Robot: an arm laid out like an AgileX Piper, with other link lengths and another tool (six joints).
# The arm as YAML. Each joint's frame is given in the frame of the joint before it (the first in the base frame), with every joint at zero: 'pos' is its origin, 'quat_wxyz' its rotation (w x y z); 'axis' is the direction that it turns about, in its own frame. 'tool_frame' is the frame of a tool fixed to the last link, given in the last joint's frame.
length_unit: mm
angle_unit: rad
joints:
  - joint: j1
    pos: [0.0, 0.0, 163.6]
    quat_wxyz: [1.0, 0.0, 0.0, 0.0]
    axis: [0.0, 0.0, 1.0]
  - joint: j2
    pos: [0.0, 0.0, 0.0]
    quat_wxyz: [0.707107, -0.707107, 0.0, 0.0]
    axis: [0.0, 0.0, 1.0]
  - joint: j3
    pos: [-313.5, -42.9, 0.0]
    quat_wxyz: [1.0, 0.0, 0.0, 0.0]
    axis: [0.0, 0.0, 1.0]
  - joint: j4
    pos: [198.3, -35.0, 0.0]
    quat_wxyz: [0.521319, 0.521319, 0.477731, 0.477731]
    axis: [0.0, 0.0, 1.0]
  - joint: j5
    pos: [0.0, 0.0, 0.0]
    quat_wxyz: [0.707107, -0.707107, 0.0, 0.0]
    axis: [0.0, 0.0, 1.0]
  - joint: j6
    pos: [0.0, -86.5, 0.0]
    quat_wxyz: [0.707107, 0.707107, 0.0, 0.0]
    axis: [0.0, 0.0, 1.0]
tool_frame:
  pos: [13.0, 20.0, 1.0]
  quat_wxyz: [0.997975, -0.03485, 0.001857, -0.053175]
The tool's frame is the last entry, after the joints.
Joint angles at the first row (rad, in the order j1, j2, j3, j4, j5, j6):
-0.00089, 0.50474, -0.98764, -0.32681, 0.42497, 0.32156
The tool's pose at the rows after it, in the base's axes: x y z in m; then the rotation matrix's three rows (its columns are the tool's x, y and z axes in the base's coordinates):
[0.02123, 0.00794, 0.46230], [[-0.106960, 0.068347, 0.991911], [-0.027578, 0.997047, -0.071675], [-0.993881, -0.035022, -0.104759]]
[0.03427, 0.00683, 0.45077], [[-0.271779, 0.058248, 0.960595], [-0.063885, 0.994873, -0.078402], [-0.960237, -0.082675, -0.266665]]
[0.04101, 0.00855, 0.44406], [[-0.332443, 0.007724, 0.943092], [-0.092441, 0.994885, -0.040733], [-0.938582, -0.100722, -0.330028]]
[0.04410, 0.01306, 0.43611], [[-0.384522, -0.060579, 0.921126], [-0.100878, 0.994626, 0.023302], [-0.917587, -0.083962, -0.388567]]
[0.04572, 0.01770, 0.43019], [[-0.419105, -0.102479, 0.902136], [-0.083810, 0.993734, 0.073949], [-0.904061, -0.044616, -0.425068]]
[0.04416, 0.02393, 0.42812], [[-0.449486, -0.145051, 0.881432], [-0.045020, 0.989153, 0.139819], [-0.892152, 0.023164, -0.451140]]
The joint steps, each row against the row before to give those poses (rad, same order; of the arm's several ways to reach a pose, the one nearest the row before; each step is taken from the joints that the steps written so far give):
0.00790, 0.08731, 0.00000, 0.06269, 0.17757, -0.02300
0.00434, 0.05531, 0.00000, 0.01839, 0.10670, -0.06564
0.03630, 0.02633, 0.01246, 0.01281, 0.02524, -0.02969
0.04261, 0.01467, 0.02083, 0.04380, 0.02288, -0.02498
0.01460, 0.00828, 0.02004, 0.05811, 0.00818, -0.01672
0.00361, 0.00261, 0.00531, 0.09395, 0.02055, -0.02497

